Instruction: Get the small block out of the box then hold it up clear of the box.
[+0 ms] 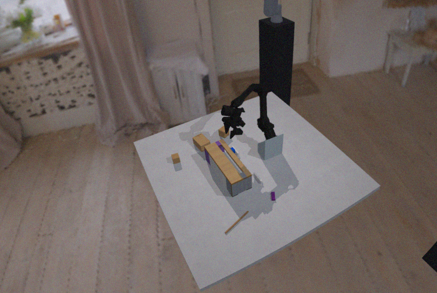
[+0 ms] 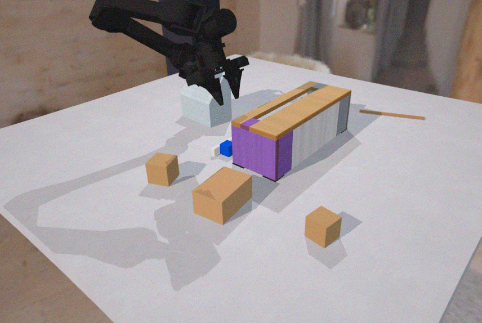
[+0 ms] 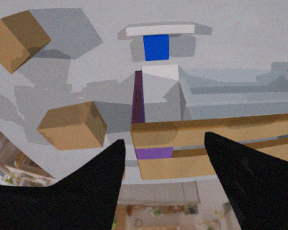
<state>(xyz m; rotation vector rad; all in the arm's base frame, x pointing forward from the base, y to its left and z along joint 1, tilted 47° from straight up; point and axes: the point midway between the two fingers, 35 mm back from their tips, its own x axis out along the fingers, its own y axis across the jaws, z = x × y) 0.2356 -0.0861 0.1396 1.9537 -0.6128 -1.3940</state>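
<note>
Now: gripper tip 20 mm past the small blue block and 150 mm above it. From my gripper tip the other things lie so: wooden stick (250 mm ahead, 520 mm to the left, 160 mm below); then box (70 mm ahead, 160 mm to the left, 100 mm below).
</note>
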